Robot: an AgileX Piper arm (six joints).
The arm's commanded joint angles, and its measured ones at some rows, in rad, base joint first. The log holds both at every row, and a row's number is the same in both.
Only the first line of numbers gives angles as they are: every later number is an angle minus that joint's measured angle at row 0.
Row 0, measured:
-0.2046 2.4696 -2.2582 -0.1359 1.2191 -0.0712
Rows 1 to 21, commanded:
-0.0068 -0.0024 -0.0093 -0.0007 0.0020 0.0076
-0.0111 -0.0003 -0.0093 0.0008 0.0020 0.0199
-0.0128 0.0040 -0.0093 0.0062 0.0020 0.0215
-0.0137 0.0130 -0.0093 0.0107 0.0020 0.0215
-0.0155 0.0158 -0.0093 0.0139 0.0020 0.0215
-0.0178 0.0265 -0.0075 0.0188 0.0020 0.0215
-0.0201 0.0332 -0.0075 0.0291 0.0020 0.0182
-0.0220 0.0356 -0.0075 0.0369 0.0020 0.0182
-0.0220 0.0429 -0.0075 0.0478 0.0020 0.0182
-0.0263 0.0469 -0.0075 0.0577 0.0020 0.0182
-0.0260 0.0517 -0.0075 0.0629 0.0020 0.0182
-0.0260 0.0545 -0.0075 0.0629 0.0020 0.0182
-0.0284 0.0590 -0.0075 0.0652 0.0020 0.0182
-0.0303 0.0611 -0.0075 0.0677 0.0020 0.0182
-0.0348 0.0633 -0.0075 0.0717 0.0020 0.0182
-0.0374 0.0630 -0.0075 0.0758 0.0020 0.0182
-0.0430 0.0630 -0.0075 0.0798 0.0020 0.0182
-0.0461 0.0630 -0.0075 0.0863 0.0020 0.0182
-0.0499 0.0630 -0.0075 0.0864 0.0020 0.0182
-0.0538 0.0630 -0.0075 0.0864 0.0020 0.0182
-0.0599 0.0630 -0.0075 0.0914 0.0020 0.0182
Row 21, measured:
-0.0372 0.0620 -0.0016 0.0788 0.0024 0.0188
